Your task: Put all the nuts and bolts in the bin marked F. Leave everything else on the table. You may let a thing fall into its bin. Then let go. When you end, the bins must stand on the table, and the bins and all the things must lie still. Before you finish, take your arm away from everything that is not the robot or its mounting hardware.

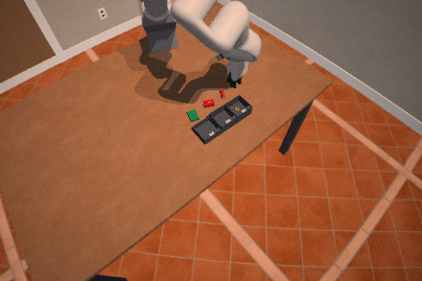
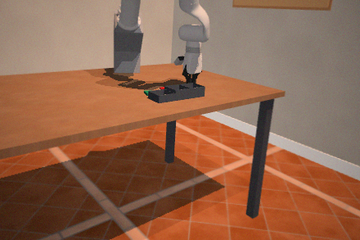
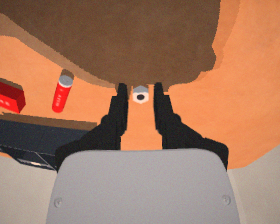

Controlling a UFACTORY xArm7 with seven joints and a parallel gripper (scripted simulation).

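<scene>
My hand is 20 mm above the silver nut. From my hand the other things lie so: brass nut 130 mm to the right, 70 mm ahead, 10 mm below; then red cylinder 80 mm to the right, 30 mm behind, 20 mm below; then red block 170 mm to the right, 60 mm behind, 10 mm below.
</scene>
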